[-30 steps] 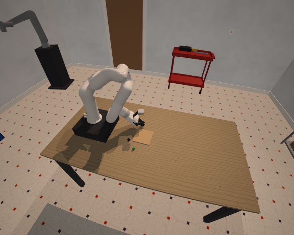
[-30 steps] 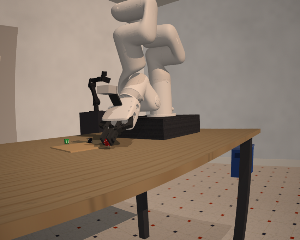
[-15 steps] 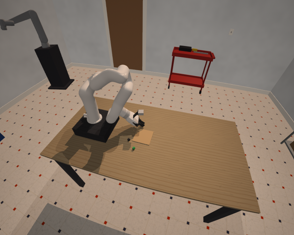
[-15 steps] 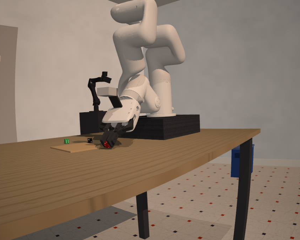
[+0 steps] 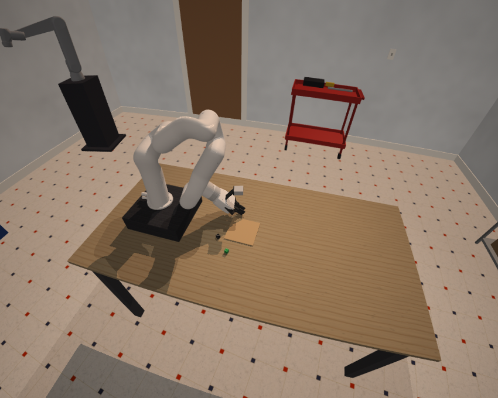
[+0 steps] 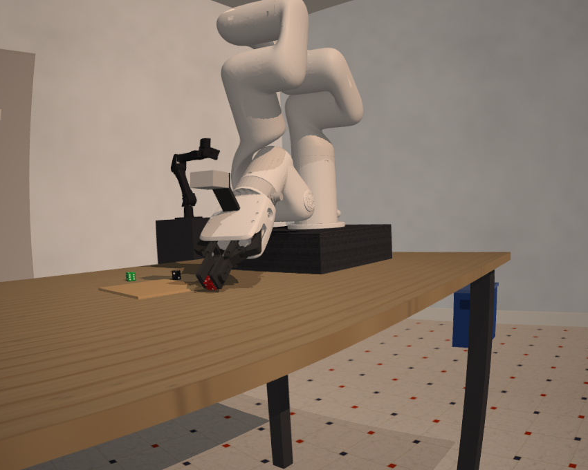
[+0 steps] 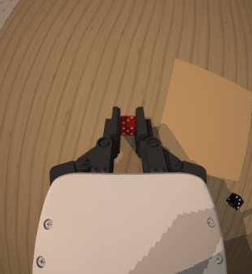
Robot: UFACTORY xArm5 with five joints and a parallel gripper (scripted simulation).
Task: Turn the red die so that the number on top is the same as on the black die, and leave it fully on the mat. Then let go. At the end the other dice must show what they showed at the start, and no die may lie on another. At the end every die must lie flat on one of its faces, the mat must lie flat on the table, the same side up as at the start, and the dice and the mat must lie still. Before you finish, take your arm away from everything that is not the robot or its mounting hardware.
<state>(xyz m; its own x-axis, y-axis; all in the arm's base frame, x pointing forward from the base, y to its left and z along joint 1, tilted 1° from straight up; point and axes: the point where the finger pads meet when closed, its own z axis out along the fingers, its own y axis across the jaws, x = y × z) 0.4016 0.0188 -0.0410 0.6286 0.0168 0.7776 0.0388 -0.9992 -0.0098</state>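
Right now the red die is 1 cm below my hand and 1 cm ahead of it. Also, from my hand: black die: 16 cm to the right, 9 cm behind, 2 cm below; then green die: 24 cm to the right, 4 cm behind, 2 cm below; then tan mat: 11 cm to the right, 3 cm below, 2 cm ahead.
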